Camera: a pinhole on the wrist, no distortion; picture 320 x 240 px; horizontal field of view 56.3 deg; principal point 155.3 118.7 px. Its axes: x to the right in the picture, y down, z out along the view. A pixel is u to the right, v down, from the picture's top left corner.
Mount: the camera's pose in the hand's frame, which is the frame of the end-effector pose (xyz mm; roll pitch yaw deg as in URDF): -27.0 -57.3 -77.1 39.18 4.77 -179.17
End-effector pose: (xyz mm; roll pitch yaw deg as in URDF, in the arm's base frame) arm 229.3 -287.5 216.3 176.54 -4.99 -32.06
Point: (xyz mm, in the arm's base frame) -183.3 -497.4 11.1
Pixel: 270 29
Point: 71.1 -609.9 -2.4
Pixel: 109 51
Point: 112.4 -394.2 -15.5
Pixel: 161 157
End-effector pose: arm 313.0 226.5 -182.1 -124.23 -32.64 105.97
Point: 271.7 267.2 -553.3
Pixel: 224 77
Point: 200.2 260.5 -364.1
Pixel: 149 164
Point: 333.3 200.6 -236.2
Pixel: 203 82
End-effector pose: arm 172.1 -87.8 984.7 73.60 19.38 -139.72
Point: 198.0 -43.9 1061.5
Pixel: 219 95
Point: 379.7 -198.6 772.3
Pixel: behind the camera
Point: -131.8 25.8 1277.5
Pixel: 86 146
